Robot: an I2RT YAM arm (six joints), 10 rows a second.
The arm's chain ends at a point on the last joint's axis. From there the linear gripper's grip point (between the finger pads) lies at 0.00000 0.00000 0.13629 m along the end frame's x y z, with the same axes.
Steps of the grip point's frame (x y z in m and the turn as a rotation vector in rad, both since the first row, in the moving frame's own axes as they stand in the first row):
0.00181, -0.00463, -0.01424, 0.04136, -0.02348, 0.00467
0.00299, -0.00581, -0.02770, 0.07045, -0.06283, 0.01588
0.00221, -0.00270, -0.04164, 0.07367, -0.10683, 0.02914
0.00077, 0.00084, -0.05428, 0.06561, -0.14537, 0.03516
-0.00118, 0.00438, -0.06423, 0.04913, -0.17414, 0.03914
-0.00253, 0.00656, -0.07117, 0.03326, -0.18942, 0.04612
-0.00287, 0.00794, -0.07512, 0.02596, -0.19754, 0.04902
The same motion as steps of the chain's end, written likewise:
0.00500, 0.00101, -0.01409, 0.04136, -0.02348, 0.00467
0.01146, 0.00384, -0.02709, 0.07045, -0.06283, 0.01588
0.01658, 0.00752, -0.04049, 0.07367, -0.10683, 0.02914
0.02034, 0.01009, -0.05255, 0.06561, -0.14537, 0.03516
0.02229, 0.01150, -0.06201, 0.04913, -0.17414, 0.03914
0.02301, 0.01166, -0.06866, 0.03326, -0.18942, 0.04612
0.02378, 0.01211, -0.07242, 0.02596, -0.19754, 0.04902

